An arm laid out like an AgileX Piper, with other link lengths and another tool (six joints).
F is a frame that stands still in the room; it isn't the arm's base.
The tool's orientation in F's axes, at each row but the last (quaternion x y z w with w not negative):
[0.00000, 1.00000, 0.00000, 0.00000]
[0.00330, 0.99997, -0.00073, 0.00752]
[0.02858, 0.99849, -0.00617, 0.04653]
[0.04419, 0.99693, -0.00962, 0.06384]
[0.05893, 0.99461, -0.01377, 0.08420]
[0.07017, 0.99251, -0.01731, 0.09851]
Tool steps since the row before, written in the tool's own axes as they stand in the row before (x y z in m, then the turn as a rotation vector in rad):
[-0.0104, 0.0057, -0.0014, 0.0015, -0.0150, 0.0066]
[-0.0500, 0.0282, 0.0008, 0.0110, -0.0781, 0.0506]
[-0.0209, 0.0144, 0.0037, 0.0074, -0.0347, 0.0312]
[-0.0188, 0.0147, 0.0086, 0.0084, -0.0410, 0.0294]
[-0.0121, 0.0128, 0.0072, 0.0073, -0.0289, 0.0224]
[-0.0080, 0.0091, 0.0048, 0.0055, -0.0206, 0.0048]
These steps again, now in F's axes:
[0.0104, 0.0057, 0.0014, -0.0015, -0.0150, -0.0066]
[0.0502, 0.0279, -0.0001, -0.0108, -0.0781, -0.0506]
[0.0219, 0.0131, -0.0019, -0.0065, -0.0347, -0.0314]
[0.0210, 0.0128, -0.0063, -0.0082, -0.0408, -0.0297]
[0.0146, 0.0110, -0.0053, -0.0069, -0.0287, -0.0228]
[0.0100, 0.0077, -0.0033, -0.0074, -0.0199, -0.0054]

